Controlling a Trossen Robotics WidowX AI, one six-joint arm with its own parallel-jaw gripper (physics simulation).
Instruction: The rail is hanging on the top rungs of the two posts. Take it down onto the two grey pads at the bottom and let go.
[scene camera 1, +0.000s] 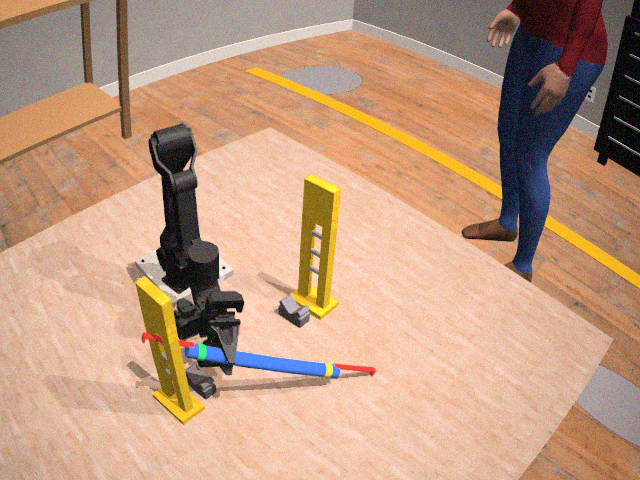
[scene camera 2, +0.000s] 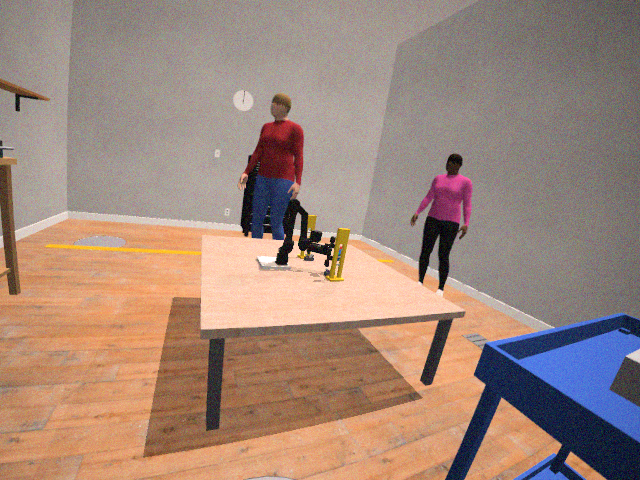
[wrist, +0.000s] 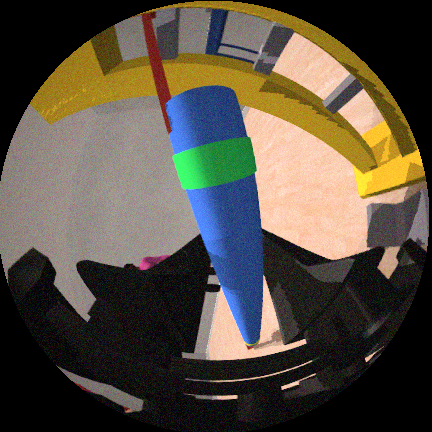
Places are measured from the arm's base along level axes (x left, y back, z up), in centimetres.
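Pixels of known places: gripper, fingertip midpoint: (scene camera 1: 230, 369) (wrist: 233, 234); arm's base at its link origin: (scene camera 1: 179, 280) (scene camera 2: 281, 263).
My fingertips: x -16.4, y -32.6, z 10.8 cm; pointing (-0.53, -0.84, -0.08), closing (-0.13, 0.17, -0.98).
Note:
For each thing: its middle in the pictures, then the offset to it from my fingertips. "spot": a spot on its surface instead. Level surfaces: height alone.
- blue bar at the middle of its body: (wrist: 247, 311) (scene camera 1: 265, 362) dx +7.0, dy -1.7, dz -2.8 cm
- far yellow post at a spot on its surface: (scene camera 1: 320, 206) (scene camera 2: 312, 221) spot: dx +31.8, dy +6.9, dz +13.2 cm
- wooden table at its surface level: dz -12.5 cm
The rail is a blue bar (scene camera 1: 284, 363) (wrist: 220, 215) with green and yellow bands and thin red hooked ends. My gripper (scene camera 1: 227, 357) (wrist: 233, 234) is shut on its blue part, nearer the green band. The green-band red end overlaps the near yellow post (scene camera 1: 155, 297) (scene camera 2: 342, 237) (wrist: 200, 72) close to its top rung; whether it touches the rung I cannot tell. The yellow-band end is in the air, well apart from the far yellow post (scene camera 1: 320, 206) (scene camera 2: 311, 221). One grey pad (scene camera 1: 201, 382) (wrist: 390, 220) sits beside the near post, another grey pad (scene camera 1: 294, 311) beside the far post.
The arm's pale base plate (scene camera 1: 147, 266) (scene camera 2: 268, 263) stands on the wooden table (scene camera 1: 413, 335) (scene camera 2: 289, 304) behind the posts. A person in red (scene camera 1: 527, 134) (scene camera 2: 280, 149) stands beyond the table, another in pink (scene camera 2: 449, 196) to the right. A blue cart (scene camera 2: 563, 372) is at the front right.

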